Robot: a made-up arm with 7 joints. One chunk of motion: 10 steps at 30 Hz.
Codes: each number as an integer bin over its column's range. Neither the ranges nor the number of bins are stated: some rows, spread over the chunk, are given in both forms.
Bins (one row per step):
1: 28 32 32 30 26 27 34
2: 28 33 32 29 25 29 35
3: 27 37 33 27 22 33 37
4: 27 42 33 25 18 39 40
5: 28 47 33 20 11 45 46
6: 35 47 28 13 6 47 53
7: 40 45 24 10 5 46 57
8: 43 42 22 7 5 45 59
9: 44 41 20 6 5 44 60
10: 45 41 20 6 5 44 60
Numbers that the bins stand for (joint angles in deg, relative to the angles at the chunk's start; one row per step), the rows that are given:
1: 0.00 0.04 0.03 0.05 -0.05 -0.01 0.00
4: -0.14 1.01 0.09 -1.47 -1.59 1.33 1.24
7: 1.73 1.30 -0.49 -6.01 -4.08 2.12 4.77
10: 2.45 0.91 -0.75 -7.22 -4.08 1.89 5.40
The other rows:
2: 0.00 0.14 0.03 -0.26 -0.25 0.22 0.21
3: -0.14 0.52 0.09 -0.86 -0.82 0.66 0.62
5: 0.00 1.49 0.09 -2.98 -2.93 2.01 2.49
6: 1.01 1.49 -0.23 -5.10 -3.89 2.23 3.94
8: 2.16 1.01 -0.62 -6.92 -4.08 2.01 5.19
9: 2.31 0.91 -0.75 -7.22 -4.08 1.89 5.40

